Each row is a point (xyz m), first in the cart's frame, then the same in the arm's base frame.
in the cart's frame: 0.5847 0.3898 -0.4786
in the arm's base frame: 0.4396 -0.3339 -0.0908
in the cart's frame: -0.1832 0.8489 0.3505
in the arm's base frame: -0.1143 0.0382 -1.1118
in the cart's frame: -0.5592 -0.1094 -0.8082
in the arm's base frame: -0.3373 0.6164 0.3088
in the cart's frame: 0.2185 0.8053 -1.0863
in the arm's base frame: -0.2679 -0.6111 0.2233
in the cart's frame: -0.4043 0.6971 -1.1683
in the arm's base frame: -0.7385 -0.1851 0.2807
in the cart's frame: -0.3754 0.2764 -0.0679
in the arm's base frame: -0.1273 0.4486 -0.5026
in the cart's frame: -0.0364 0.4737 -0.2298
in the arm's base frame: -0.0110 0.0504 -0.4131
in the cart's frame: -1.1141 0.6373 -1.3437
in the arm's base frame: -1.3347 0.2281 0.3902
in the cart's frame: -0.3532 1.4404 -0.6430
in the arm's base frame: -0.8859 -0.6053 -0.5148
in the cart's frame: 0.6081 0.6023 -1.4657
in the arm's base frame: 0.0125 -0.8094 0.6912
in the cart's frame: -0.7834 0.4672 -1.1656
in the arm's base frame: -0.9254 0.2121 0.3429
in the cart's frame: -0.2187 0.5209 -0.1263
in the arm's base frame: -0.1440 0.1559 -0.5449
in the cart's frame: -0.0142 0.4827 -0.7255
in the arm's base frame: -0.1687 -0.1221 0.0247
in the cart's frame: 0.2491 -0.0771 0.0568
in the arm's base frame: 0.5887 0.3772 -0.3897
